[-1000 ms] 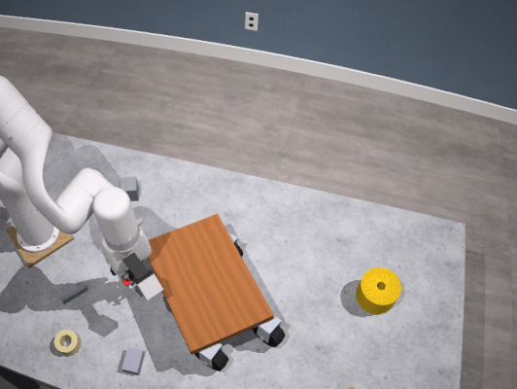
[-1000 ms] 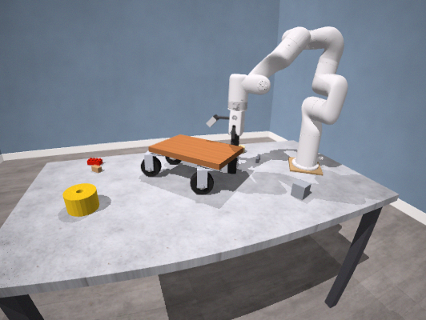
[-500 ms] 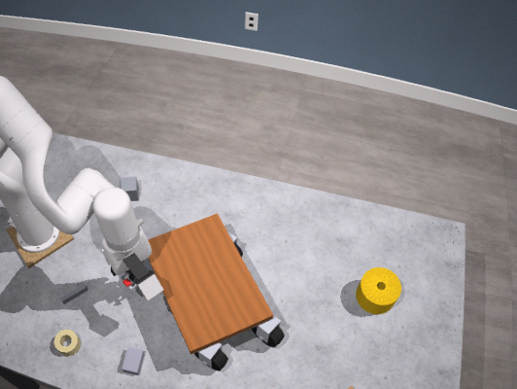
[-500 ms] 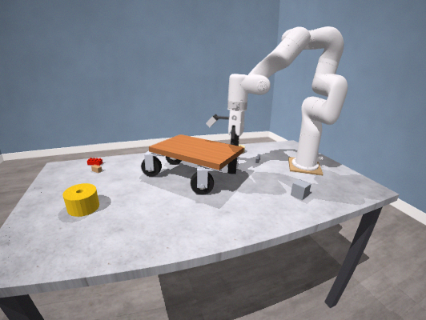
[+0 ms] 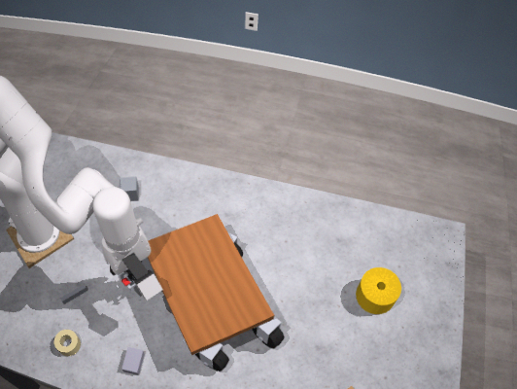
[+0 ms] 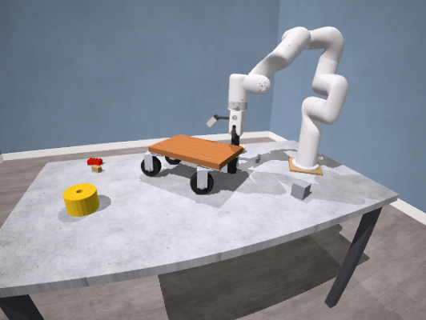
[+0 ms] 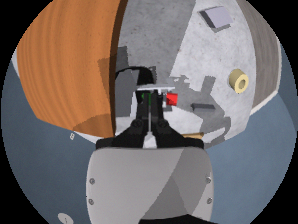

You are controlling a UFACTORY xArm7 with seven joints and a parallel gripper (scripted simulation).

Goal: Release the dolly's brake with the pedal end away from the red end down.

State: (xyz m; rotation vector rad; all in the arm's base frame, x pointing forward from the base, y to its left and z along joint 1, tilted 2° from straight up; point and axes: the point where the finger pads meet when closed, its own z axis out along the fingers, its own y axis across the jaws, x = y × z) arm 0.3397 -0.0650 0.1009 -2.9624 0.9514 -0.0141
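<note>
My gripper is now 10 mm past the brake pedal, 10 mm to the left of it and 30 mm above it. The rest, counted from my hand: grey bar: 160 mm behind, 70 mm to the right, 100 mm below; flat grey block: 50 mm ahead, 190 mm to the right, 100 mm below; grey cube: 140 mm behind, 270 mm to the left, 80 mm below.
</note>
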